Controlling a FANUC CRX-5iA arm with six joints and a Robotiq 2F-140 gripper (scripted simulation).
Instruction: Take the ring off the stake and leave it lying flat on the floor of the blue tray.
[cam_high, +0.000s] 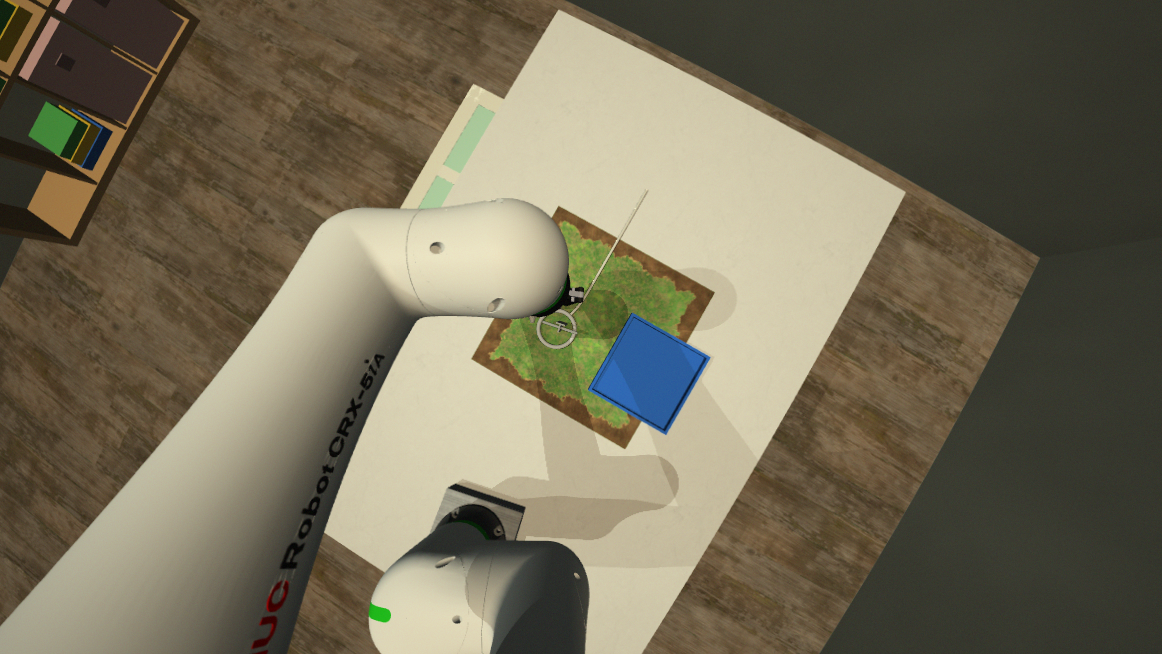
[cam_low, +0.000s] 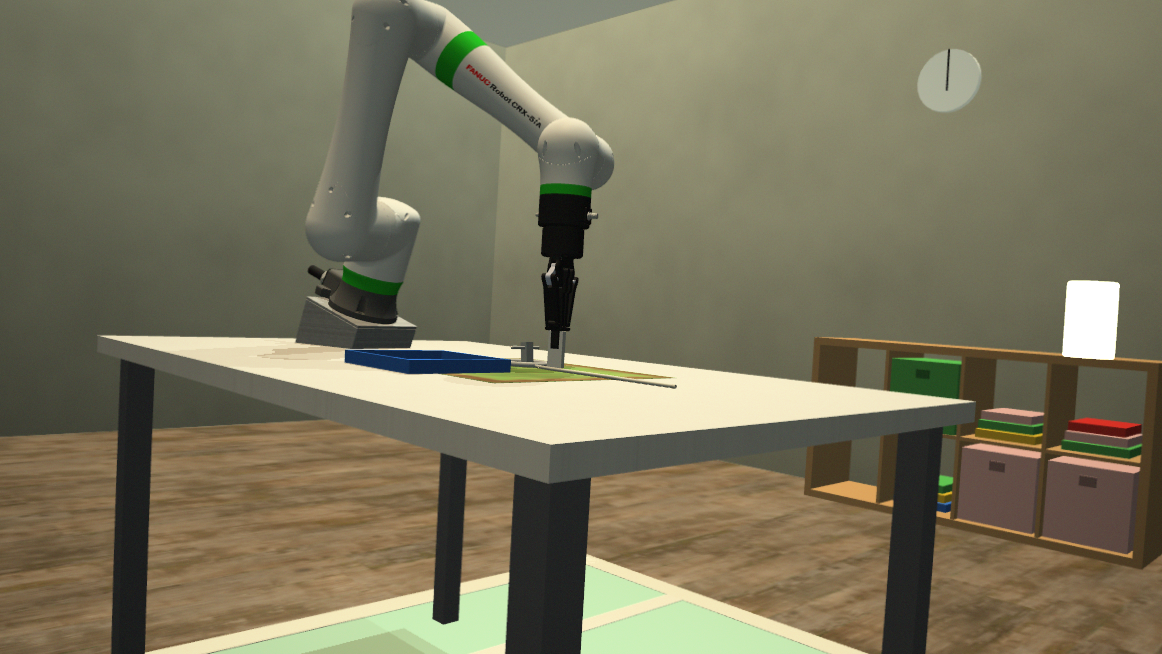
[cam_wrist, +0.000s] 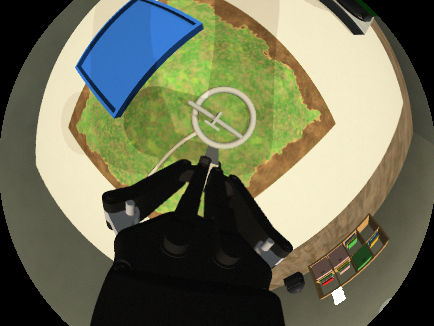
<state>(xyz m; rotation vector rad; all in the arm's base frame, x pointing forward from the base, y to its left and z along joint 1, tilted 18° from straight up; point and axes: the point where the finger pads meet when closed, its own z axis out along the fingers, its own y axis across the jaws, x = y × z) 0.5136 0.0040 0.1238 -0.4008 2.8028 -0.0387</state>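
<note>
Now: hand 50 mm past the short grey stake, 30 mm to the left of it and 10 mm above it. Round my hand: blue tray: 80 mm behind, 240 mm to the right, 30 mm below; then grass mat: 20 mm behind, 90 mm to the right, 50 mm below; then ring: 60 mm behind, 20 mm to the right, 30 mm below.
</note>
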